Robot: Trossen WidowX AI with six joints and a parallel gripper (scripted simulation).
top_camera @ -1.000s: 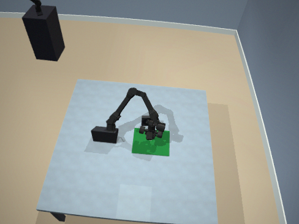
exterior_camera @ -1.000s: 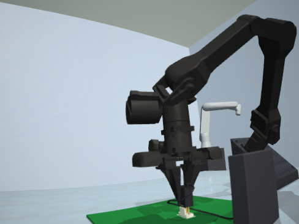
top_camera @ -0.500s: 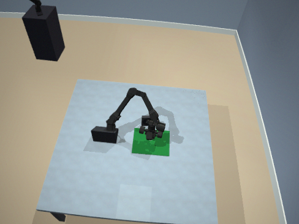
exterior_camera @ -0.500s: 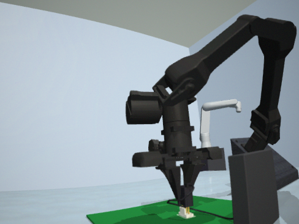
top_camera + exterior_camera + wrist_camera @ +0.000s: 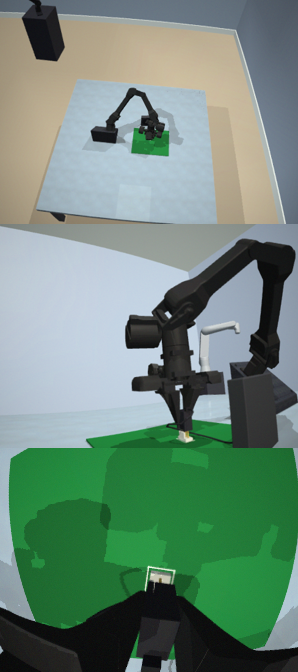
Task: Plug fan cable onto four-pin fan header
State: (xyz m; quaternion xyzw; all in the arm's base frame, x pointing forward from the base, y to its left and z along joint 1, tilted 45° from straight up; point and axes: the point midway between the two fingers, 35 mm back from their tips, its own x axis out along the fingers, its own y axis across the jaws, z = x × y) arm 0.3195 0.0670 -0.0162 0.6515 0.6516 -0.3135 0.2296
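The fan header lies 1 cm to the left of my gripper tip and 4 cm below it. Round my gripper tip: green board (1 cm ahead, 2 cm to the right, 5 cm below); black fan (3 cm behind, 14 cm to the left, 2 cm above); black fan plug (1 cm to the left, 1 cm above).
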